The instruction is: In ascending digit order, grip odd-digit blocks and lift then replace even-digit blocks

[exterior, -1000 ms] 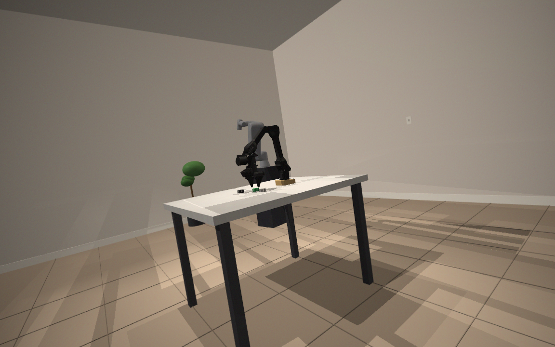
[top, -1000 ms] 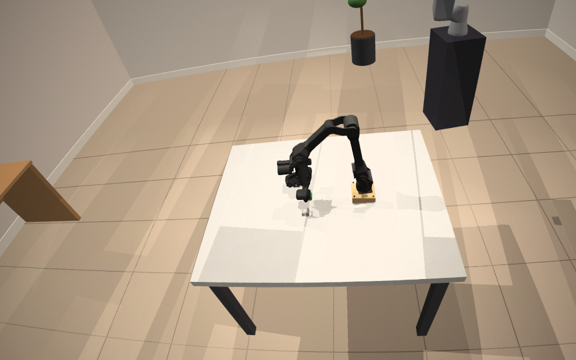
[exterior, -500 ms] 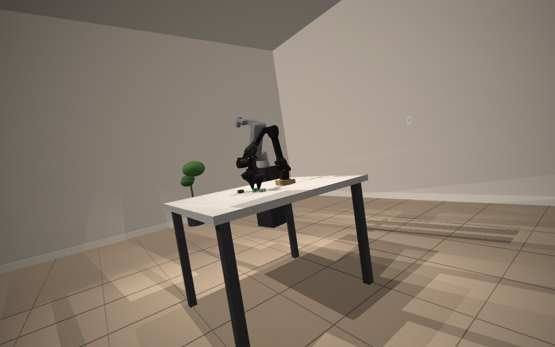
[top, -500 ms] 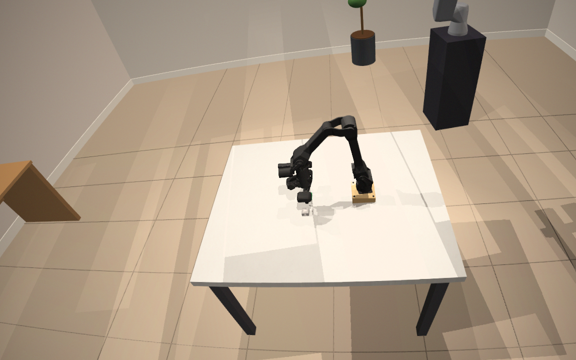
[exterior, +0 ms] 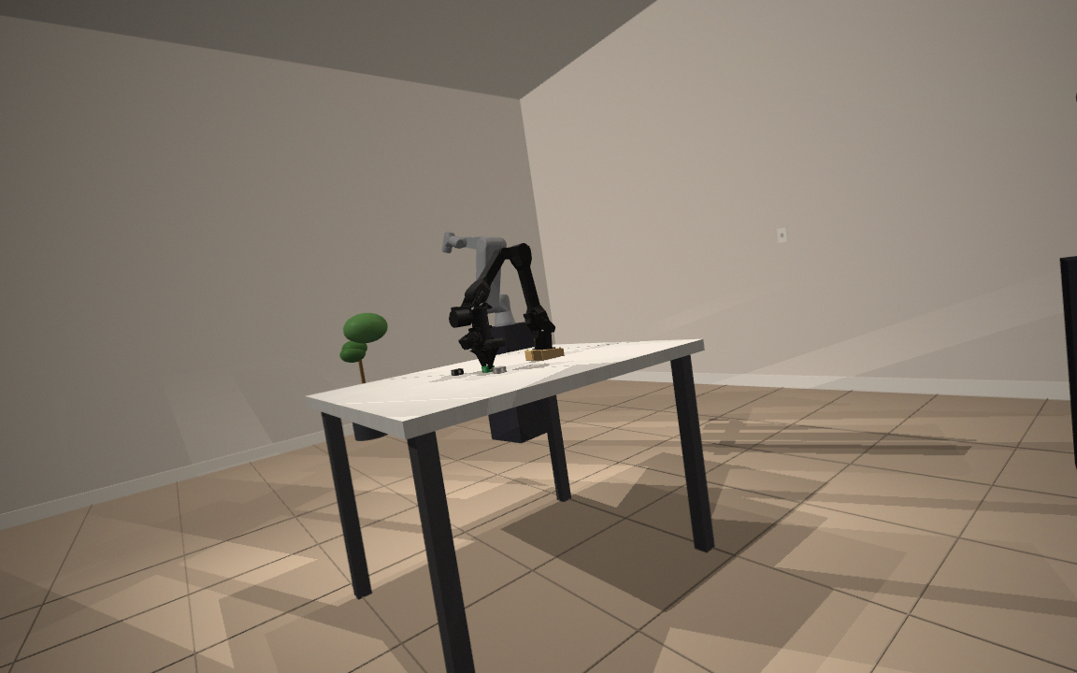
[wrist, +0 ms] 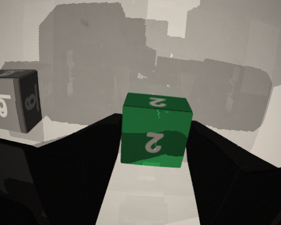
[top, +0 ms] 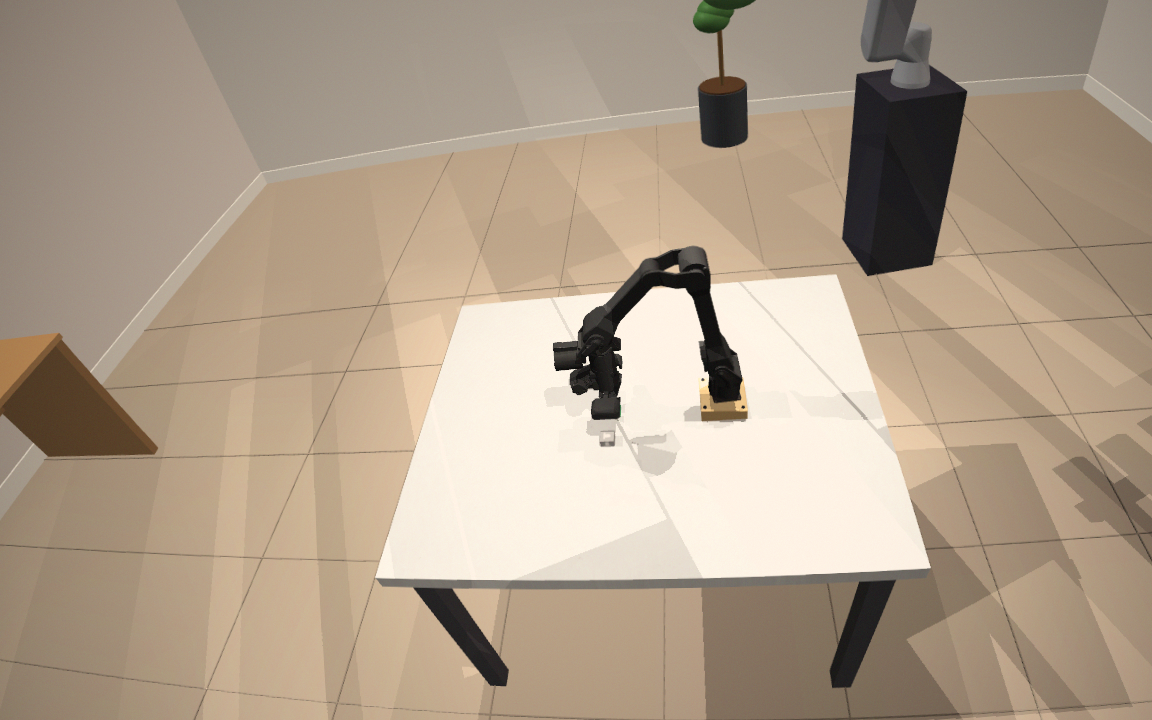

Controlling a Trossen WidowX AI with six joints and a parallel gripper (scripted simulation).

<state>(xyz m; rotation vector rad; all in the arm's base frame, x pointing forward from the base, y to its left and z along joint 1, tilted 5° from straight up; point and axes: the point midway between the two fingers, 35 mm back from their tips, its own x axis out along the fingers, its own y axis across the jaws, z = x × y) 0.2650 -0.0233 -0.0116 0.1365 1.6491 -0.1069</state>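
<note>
The grey block is 8 cm to the left of my gripper tip and 2 cm ahead of it. The rest, counted from my gripper tip: green block right at my gripper tip; black block 11 cm to the right, 5 cm ahead.
</note>
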